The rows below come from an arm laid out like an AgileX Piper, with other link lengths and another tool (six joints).
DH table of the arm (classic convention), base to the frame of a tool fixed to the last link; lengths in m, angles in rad. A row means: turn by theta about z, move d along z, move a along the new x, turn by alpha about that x. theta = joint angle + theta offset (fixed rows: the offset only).
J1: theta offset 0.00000  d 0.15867  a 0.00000  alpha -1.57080
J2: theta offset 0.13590  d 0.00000  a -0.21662  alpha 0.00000
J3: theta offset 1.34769  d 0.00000  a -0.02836  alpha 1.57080
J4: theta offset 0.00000  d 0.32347  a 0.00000  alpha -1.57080
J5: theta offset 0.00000  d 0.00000  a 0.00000  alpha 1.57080
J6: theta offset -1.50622  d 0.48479  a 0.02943  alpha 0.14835
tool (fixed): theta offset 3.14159  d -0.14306  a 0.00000  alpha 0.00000
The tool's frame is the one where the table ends.
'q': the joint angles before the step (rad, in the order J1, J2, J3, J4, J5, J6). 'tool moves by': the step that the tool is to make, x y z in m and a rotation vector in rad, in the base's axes. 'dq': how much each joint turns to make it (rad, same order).
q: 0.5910, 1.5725, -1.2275, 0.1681, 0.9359, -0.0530
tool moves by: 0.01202, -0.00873, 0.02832, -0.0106, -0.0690, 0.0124
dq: 0.0000, -0.0669, 0.0000, -0.0493, 0.0156, 0.0008
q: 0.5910, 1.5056, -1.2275, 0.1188, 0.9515, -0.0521
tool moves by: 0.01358, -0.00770, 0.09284, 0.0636, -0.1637, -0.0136
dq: 0.0000, -0.2130, 0.0008, -0.0511, 0.0391, 0.0248
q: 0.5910, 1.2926, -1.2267, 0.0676, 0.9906, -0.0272
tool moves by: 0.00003, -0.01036, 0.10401, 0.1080, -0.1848, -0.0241
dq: 0.0001, -0.2292, 0.0001, -0.0312, 0.0144, 0.0272
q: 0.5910, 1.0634, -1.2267, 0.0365, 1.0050, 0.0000
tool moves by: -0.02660, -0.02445, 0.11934, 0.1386, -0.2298, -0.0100
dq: 0.0000, -0.2864, 0.0142, -0.0185, 0.0040, 0.0053
